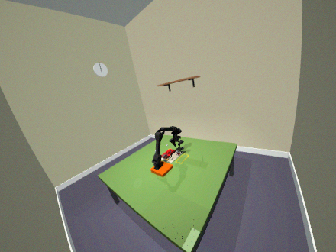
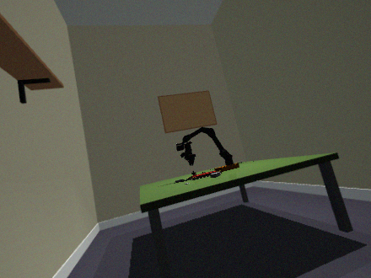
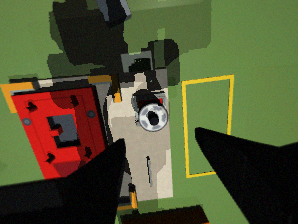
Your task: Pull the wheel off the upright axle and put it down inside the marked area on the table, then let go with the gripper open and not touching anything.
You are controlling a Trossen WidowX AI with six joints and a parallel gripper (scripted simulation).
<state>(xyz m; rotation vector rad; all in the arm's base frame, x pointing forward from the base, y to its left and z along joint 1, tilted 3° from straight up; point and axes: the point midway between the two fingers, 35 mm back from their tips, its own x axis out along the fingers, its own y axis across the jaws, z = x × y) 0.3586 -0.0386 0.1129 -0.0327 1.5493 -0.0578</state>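
Now: the grey task board 60 mm behind my gripper tip, 100 mm to the left of it and 100 mm below it.
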